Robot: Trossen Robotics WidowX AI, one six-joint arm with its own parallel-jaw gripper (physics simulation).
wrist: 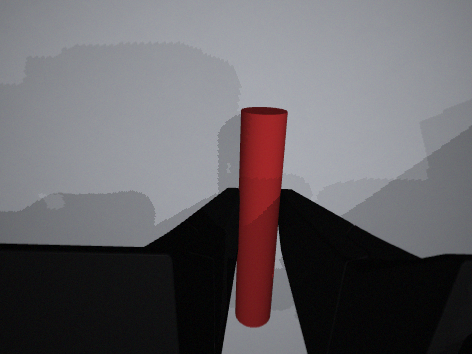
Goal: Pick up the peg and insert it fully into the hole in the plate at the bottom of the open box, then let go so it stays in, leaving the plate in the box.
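Places are measured from the arm's base along level axes (x ahead, y left, z up), in metres.
Where they show: gripper, between the fingertips: (258, 201).
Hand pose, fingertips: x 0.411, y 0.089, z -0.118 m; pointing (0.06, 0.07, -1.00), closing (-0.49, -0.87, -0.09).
After its pixels a point has its place.
A red cylindrical peg (261, 160) {x 0.427, y 0.080, z -0.108 m} stands out between the fingertips in the middle of the wrist view. Its flat end points to the top of the view, and its rounded-looking lower end shows between the fingers near the bottom. My gripper (258, 201) {x 0.411, y 0.089, z -0.118 m} is shut on the peg, with one black finger against its left side and the other against its right side, around the peg's middle. The plate with the hole and the open box do not show in this view.
A plain grey surface (350, 60) {x 0.439, y 0.045, z -0.122 m} lies behind the peg and the fingers. Darker shadows of the arm and gripper fall across it at the left, the middle and the right.
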